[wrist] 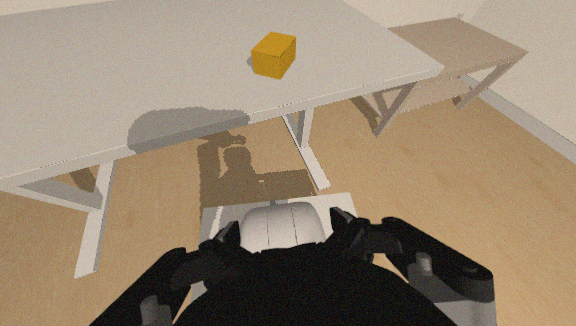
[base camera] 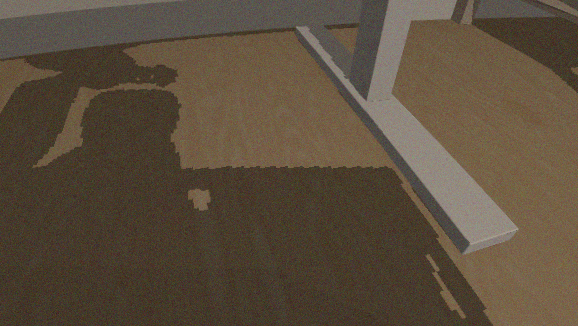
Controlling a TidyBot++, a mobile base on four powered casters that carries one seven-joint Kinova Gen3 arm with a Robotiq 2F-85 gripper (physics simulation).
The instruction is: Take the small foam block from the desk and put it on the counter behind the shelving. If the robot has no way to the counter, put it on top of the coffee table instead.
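Frame: origin at the arm's base, x back, y right, z up, level; centimetres.
Seen in the pictures: gripper, fingertip midpoint: (wrist: 285,224).
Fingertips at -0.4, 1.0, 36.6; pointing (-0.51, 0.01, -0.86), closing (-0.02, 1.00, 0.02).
Observation:
A point is followed by its place in that frame, as x, y, z.
A small yellow-orange foam block (wrist: 273,56) {-30.2, 1.9, 36.7} stands on the white desk (wrist: 165,60) {-40.1, -22.8, 32.4}, near its front edge, at the upper middle of the wrist view. My gripper (wrist: 285,224) {-0.4, 1.0, 36.6} is open and empty, at the bottom of the wrist view, on the near side of the desk's front edge and apart from the block. A beige low table (wrist: 462,40) {-104.3, 127.2, 5.4} stands beyond the desk's right end; I cannot tell for certain whether it is the coffee table. The counter and the shelving do not show in either view.
A white desk leg with a long foot (base camera: 440,170) (wrist: 316,167) stands ahead on the wooden floor, right of the middle in the base view. Another desk leg (wrist: 95,230) stands at the left. The white top of my base (wrist: 342,202) {-11.7, 21.4, -1.4} shows behind the gripper. A wall with a skirting board (wrist: 530,120) {-65.0, 196.6, -33.3} runs at the right.

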